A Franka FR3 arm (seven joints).
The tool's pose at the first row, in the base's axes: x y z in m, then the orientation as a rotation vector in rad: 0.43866 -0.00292 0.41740 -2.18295 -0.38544 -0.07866
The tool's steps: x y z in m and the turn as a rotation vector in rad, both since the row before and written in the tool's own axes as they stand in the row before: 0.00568 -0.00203 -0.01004 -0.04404 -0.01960 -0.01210; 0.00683 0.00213 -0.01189 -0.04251 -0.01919 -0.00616; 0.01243 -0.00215 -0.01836 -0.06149 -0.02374 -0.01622; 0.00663 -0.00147 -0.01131 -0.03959 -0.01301 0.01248; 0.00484 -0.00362 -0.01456 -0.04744 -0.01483 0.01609; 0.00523 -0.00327 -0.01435 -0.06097 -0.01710 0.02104; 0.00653 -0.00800 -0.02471 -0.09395 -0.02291 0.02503; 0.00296 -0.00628 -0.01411 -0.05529 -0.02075 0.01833
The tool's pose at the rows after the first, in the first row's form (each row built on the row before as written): 0.44427 -0.00838 0.42611 -2.22642 -0.41157 -0.07311; 0.45244 -0.01689 0.43342 -2.26933 -0.43103 -0.06436; 0.46511 -0.02548 0.44960 -2.32923 -0.46582 -0.05974; 0.47184 -0.03022 0.45991 -2.37243 -0.46039 -0.04826; 0.47648 -0.03579 0.47391 -2.42428 -0.45180 -0.03459; 0.48161 -0.04069 0.48783 -2.49065 -0.43879 -0.01878; 0.48740 -0.04663 0.51329 -2.59078 -0.42520 -0.00086; 0.48946 -0.04747 0.52886 -2.65110 -0.41444 0.02092
